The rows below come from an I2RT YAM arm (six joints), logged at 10 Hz.
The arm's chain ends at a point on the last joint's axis. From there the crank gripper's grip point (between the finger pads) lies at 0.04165 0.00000 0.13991 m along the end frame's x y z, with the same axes.
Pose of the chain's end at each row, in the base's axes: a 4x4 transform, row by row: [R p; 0 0 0 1], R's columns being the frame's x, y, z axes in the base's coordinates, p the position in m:
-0.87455, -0.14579, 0.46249, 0.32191; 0.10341, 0.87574, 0.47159, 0.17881; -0.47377, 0.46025, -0.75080, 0.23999; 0, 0, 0, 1
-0.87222, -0.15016, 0.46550, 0.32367; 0.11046, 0.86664, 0.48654, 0.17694; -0.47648, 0.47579, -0.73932, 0.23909; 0, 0, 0, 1
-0.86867, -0.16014, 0.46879, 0.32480; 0.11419, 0.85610, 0.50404, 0.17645; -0.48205, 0.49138, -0.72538, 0.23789; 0, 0, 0, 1
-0.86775, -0.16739, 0.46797, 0.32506; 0.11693, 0.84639, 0.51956, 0.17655; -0.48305, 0.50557, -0.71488, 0.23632; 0, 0, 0, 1
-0.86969, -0.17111, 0.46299, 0.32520; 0.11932, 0.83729, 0.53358, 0.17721; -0.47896, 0.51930, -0.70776, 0.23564; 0, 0, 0, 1
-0.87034, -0.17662, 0.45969, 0.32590; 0.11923, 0.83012, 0.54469, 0.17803; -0.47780, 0.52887, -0.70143, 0.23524; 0, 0, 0, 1
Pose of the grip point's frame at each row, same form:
-0.87455, -0.14579, 0.46249, 0.35019; 0.10341, 0.87574, 0.47159, 0.24910; -0.47377, 0.46025, -0.75080, 0.11521; 0, 0, 0, 1
-0.87222, -0.15016, 0.46550, 0.35247; 0.11046, 0.86664, 0.48654, 0.24961; -0.47648, 0.47579, -0.73932, 0.11581; 0, 0, 0, 1
-0.86867, -0.16014, 0.46879, 0.35421; 0.11419, 0.85610, 0.50404, 0.25173; -0.48205, 0.49138, -0.72538, 0.11632; 0, 0, 0, 1
-0.86775, -0.16739, 0.46797, 0.35439; 0.11693, 0.84639, 0.51956, 0.25411; -0.48305, 0.50557, -0.71488, 0.11618; 0, 0, 0, 1
-0.86969, -0.17111, 0.46299, 0.35375; 0.11932, 0.83729, 0.53358, 0.25683; -0.47896, 0.51930, -0.70776, 0.11667; 0, 0, 0, 1
-0.87034, -0.17662, 0.45969, 0.35397; 0.11923, 0.83012, 0.54469, 0.25920; -0.47780, 0.52887, -0.70143, 0.11720; 0, 0, 0, 1

